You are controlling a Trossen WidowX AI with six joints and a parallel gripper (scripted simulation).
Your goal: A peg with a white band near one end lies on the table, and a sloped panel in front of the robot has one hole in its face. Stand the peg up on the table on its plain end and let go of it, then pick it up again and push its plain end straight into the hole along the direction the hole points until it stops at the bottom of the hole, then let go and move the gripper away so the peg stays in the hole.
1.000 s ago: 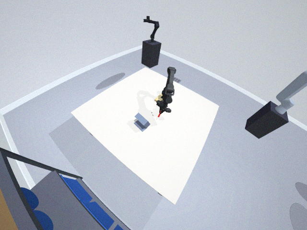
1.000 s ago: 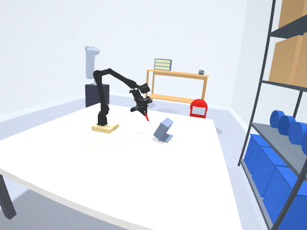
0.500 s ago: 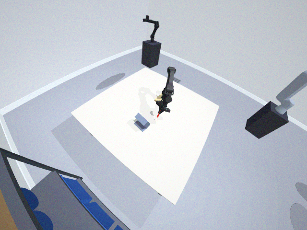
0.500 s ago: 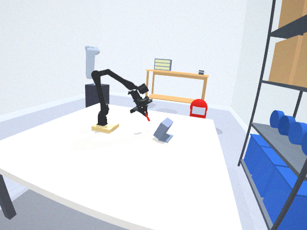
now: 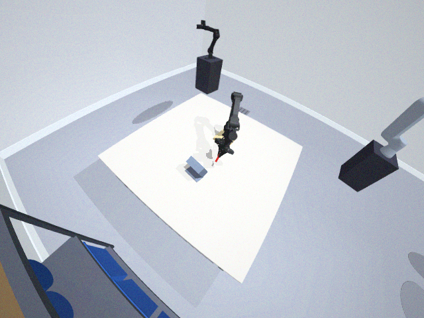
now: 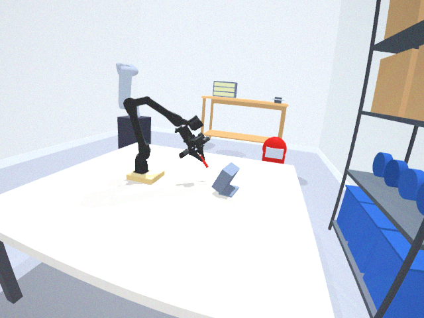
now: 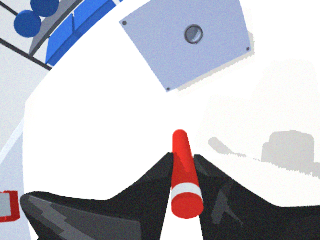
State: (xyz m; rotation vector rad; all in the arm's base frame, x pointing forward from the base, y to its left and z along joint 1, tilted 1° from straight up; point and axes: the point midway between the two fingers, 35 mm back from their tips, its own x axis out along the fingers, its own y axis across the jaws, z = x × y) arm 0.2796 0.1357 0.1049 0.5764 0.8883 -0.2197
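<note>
My gripper tip is 15 cm short of the sloped panel, 6 cm to the left of it and 4 cm above it. From my gripper tip the other things lie so: red peg: 1 cm behind, 1 cm above.
</note>
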